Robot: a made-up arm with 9 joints.
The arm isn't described. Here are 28 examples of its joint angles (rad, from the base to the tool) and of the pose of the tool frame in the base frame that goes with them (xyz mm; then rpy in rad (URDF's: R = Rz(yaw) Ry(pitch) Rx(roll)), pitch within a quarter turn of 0, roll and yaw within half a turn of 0).
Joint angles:
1: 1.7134 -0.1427 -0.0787 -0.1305 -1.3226 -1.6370 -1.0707 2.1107 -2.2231
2: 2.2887 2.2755 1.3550 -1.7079 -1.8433 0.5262 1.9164 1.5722 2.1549
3: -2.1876 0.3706 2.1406 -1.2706 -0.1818 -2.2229 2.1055 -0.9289 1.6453
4: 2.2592 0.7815 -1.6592 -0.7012 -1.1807 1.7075 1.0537 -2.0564 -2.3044
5: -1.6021 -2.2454 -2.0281 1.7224 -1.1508 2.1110 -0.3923 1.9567 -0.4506
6: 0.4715 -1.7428 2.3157 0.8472 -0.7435 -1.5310 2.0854 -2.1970 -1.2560
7: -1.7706 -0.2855 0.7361 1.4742 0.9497 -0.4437 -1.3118 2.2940 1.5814
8: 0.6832 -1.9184 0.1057 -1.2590 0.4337 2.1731 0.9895 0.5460 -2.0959
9: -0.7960 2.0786 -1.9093 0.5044 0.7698 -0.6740 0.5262 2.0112 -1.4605
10: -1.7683 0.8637 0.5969 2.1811 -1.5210 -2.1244 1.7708 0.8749 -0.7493
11: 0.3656 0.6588 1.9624 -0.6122 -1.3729 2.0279 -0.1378 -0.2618 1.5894
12: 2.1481 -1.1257 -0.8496 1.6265 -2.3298 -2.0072 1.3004 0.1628 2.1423
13: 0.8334 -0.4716 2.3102 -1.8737 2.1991 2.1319 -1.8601 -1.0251 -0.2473
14: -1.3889 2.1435 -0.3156 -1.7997 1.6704 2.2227 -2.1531 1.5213 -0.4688
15: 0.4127 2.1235 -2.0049 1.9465 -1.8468 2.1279 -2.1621 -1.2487 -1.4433
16: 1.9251 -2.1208 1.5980 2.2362 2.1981 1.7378 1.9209 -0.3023 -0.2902
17: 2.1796 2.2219 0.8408 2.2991 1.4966 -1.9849 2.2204 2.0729 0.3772
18: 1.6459 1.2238 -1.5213 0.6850 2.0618 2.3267 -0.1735 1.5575 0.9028
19: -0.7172 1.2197 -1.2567 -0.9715 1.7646 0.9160 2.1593 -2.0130 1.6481
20: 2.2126 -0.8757 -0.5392 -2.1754 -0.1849 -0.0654 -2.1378 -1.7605 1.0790
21: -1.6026 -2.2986 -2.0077 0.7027 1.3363 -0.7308 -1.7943 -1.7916 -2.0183
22: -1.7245 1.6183 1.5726 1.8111 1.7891 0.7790 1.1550 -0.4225 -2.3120
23: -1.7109 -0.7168 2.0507 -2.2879 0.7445 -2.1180 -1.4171 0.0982 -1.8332
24: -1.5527 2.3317 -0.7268 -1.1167 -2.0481 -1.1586 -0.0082 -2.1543 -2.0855
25: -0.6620 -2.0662 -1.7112 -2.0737 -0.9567 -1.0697 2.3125 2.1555 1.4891
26: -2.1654 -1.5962 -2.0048 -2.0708 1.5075 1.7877 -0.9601 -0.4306 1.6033
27: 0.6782 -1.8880 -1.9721 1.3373 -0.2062 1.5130 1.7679 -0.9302 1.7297
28: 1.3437 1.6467 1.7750 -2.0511 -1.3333 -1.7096 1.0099 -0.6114 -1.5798
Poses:
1: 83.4 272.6 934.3 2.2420 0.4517 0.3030
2: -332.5 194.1 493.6 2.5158 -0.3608 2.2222
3: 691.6 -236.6 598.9 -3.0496 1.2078 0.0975
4: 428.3 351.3 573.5 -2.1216 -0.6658 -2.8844
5: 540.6 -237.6 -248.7 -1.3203 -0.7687 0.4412
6: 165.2 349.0 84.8 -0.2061 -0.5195 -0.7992
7: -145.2 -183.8 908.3 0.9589 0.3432 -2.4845
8: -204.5 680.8 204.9 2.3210 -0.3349 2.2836
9: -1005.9 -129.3 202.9 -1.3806 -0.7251 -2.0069
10: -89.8 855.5 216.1 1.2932 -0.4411 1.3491
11: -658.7 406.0 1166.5 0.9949 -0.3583 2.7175
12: -274.4 -652.2 -226.4 0.6225 0.5772 0.4379
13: -922.0 372.9 -256.2 -0.2926 0.5346 -2.9323
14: -221.9 -92.7 59.0 -1.1454 0.1799 3.0793
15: 509.1 -976.0 979.2 2.9281 -0.7116 -2.1045
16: -970.1 -217.3 457.0 1.5818 -0.2705 -2.8113
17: 392.3 -759.8 -386.6 2.5830 -0.4263 -1.5531
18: 648.7 -616.0 993.2 2.6261 -0.4758 -2.3080
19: -154.2 -385.4 -5.2 1.1337 0.1700 -0.6606
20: -366.0 -92.2 464.1 -2.8853 -0.0170 2.4524
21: 983.5 188.2 86.5 -2.2762 -0.2276 -0.5029
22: -787.8 -312.0 44.4 -0.1214 -0.3147 -2.0572
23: -216.8 8.8 -227.2 0.6269 -0.4061 2.3608
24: 191.5 -129.5 -103.6 2.9300 0.7026 -0.3453
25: -424.2 296.2 212.4 1.1147 -0.3278 -2.5595
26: 656.5 265.6 362.0 0.3378 0.0078 0.4890
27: -701.6 652.3 -248.7 -2.8818 0.0981 2.6784
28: -160.9 -165.7 515.0 -0.5086 0.3796 -2.0923
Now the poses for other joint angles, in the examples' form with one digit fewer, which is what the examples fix.
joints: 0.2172 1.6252 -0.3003 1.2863 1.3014 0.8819 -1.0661 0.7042 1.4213
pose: -133 -434 -88 1.260 0.757 1.724
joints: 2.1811 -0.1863 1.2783 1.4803 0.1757 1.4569 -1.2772 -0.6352 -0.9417
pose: 259 -509 1261 0.378 -1.083 -1.068
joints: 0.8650 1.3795 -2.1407 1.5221 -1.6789 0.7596 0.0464 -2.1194 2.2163
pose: 335 -735 710 -1.561 0.590 -2.043
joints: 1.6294 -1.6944 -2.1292 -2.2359 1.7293 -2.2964 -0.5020 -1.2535 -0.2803
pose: 469 276 89 -1.317 0.522 1.671
